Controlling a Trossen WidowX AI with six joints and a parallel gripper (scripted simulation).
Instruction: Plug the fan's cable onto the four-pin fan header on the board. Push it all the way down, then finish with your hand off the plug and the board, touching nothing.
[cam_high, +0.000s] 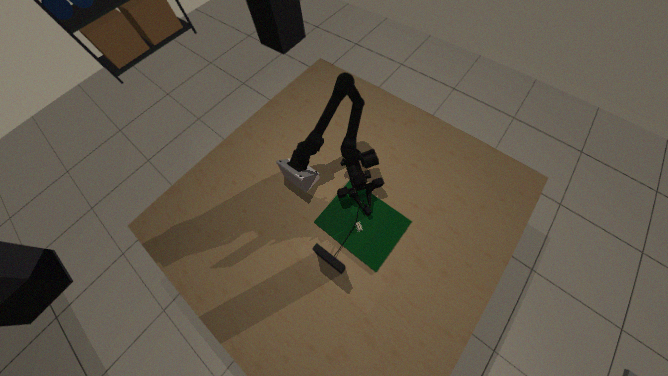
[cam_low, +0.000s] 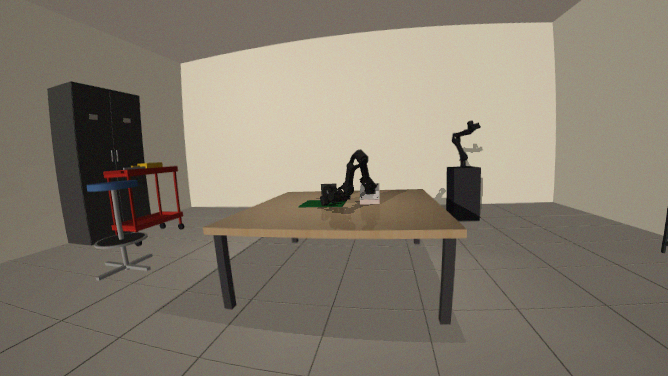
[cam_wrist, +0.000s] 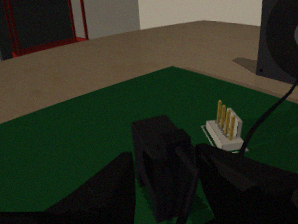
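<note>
Right now the black fan plug is 1 cm below my gripper tip and 1 cm ahead of it. Round my gripper tip: black fan 23 cm to the right, 2 cm above; then white four-pin header 7 cm to the right, 3 cm below, 1 cm ahead; then green board 5 cm to the right, 5 cm below, 1 cm ahead.
</note>
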